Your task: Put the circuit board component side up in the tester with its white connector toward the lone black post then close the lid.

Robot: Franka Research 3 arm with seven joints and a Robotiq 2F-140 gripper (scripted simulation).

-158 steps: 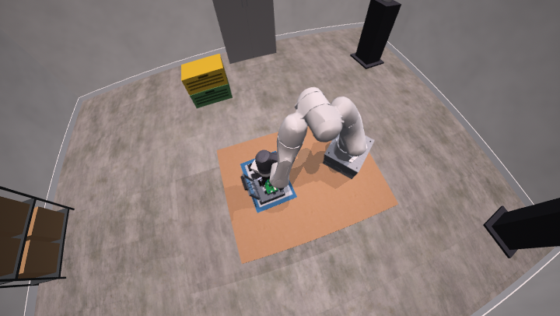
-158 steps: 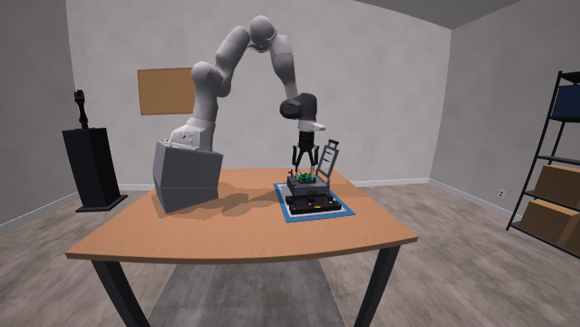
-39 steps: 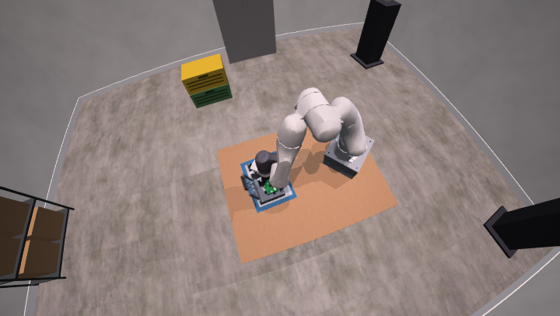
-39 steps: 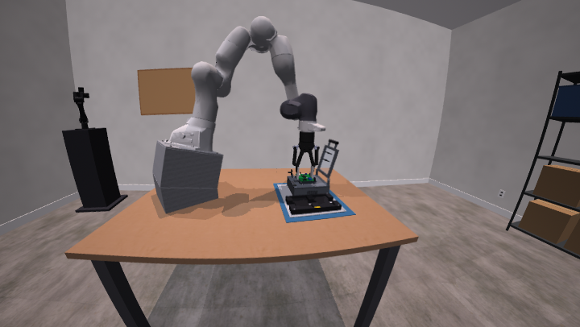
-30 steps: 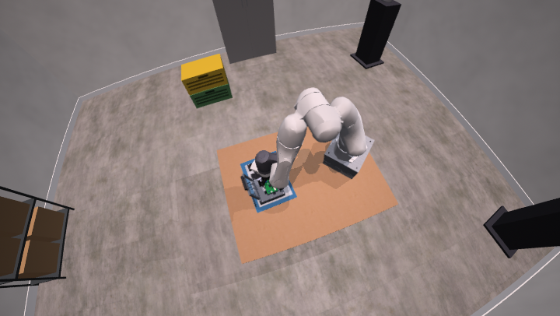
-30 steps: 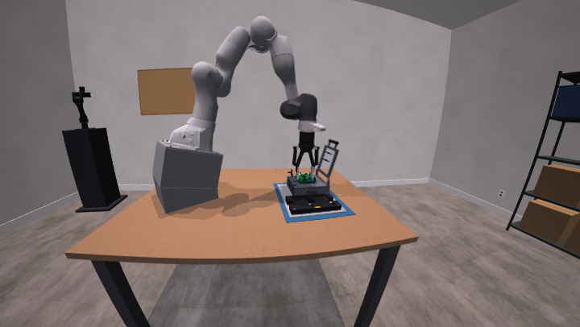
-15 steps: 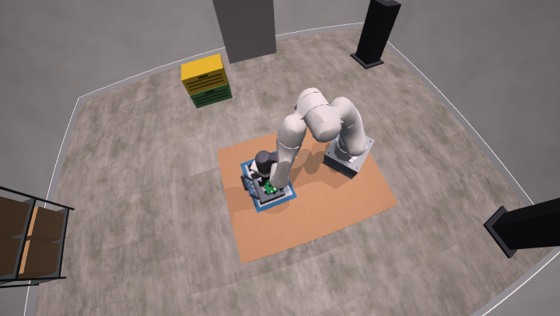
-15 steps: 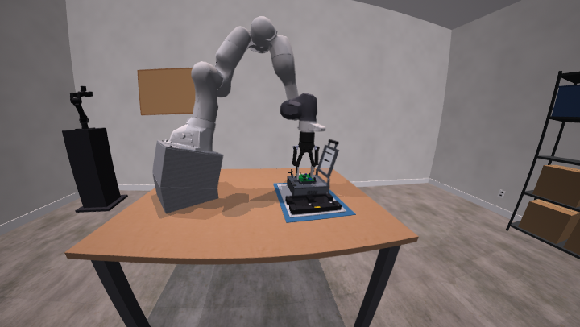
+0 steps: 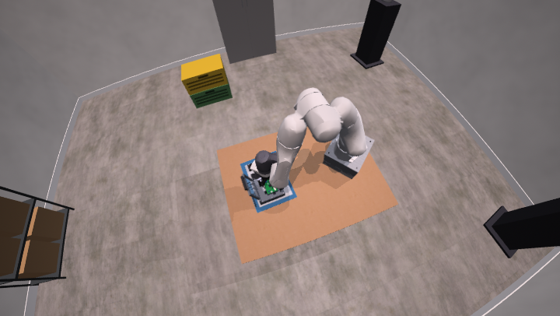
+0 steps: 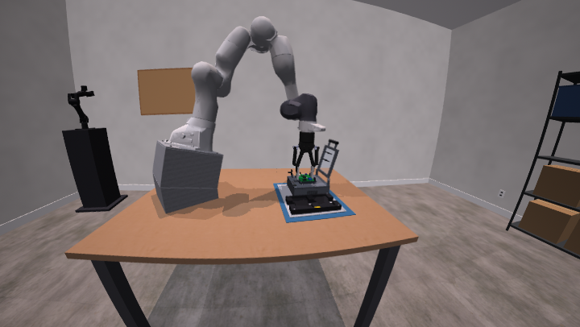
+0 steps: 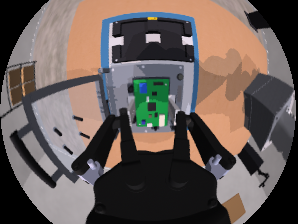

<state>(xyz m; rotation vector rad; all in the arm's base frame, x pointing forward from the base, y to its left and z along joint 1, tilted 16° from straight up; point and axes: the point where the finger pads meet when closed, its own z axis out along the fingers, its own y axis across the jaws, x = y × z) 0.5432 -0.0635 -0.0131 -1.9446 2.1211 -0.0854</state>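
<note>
Right now my hand is 2 cm above the green circuit board. The rest, counted from my hand: tester lid 12 cm ahead, 1 cm to the right, 8 cm above.
</note>
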